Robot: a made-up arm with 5 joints.
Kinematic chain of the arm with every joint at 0, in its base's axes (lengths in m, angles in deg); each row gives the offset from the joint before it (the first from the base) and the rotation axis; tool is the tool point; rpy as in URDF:
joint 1: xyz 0.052 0 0.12 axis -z
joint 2: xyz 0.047 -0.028 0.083 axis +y
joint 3: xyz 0.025 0 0.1 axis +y
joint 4: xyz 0.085 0 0.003 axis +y
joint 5: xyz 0.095 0.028 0 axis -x
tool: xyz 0 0 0 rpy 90 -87.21 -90
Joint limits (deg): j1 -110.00..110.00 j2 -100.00..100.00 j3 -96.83..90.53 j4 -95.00..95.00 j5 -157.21..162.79
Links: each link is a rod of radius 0.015 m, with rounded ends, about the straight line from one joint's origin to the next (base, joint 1, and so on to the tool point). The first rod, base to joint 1, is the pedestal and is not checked.
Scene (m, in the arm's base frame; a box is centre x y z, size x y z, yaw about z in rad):
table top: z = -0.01
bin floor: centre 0.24 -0.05 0 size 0.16 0.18 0.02 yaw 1.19
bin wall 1: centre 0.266 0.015 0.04 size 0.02 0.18 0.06 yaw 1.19
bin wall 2: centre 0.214 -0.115 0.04 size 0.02 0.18 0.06 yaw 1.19
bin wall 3: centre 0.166 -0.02 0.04 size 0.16 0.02 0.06 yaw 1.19
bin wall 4: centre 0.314 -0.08 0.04 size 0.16 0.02 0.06 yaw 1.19
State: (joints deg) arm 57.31 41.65 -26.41 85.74 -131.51
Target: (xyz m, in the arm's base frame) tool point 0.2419 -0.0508 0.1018
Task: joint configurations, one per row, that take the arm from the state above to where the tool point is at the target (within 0.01 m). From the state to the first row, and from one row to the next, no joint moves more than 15 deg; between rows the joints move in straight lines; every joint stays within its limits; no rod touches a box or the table.
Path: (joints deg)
1: 43.20 47.29 -27.08 81.95 -131.51
2: 29.09 52.92 -27.76 78.17 -131.51
3: 14.98 58.56 -28.43 74.38 -131.51

